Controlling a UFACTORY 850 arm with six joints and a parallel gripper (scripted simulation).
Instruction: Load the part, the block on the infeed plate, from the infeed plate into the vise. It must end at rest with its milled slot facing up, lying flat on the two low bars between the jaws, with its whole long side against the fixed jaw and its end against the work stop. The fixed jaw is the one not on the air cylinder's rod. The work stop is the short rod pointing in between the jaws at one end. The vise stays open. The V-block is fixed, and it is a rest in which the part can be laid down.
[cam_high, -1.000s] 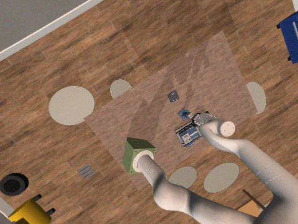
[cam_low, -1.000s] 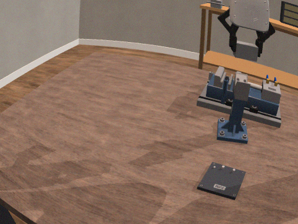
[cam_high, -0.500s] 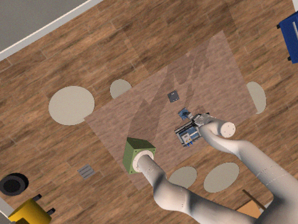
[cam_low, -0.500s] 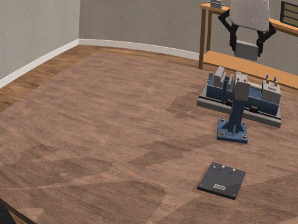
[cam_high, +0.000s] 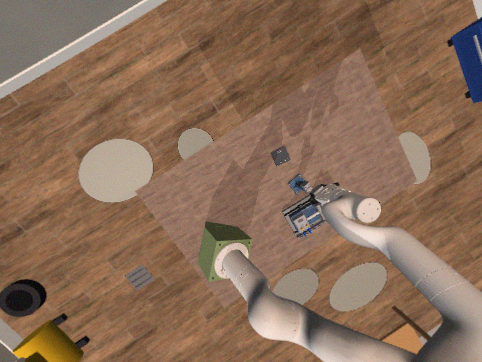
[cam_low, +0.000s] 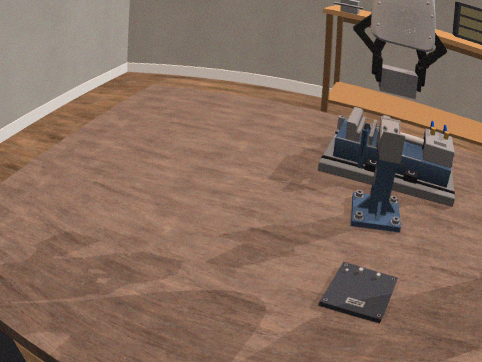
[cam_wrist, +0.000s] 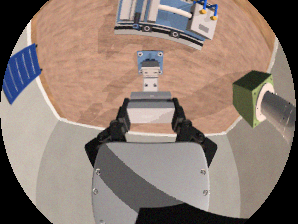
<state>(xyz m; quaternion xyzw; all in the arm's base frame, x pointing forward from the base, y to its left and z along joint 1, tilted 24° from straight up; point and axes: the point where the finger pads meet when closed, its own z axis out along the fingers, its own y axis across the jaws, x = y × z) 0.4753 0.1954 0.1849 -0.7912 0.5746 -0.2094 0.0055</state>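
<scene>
My hand is 10 mm to the left of the part and 10 mm above it. The rest, counted from my hand: air cylinder (200 mm to the right, 170 mm below, 90 mm behind).
</scene>
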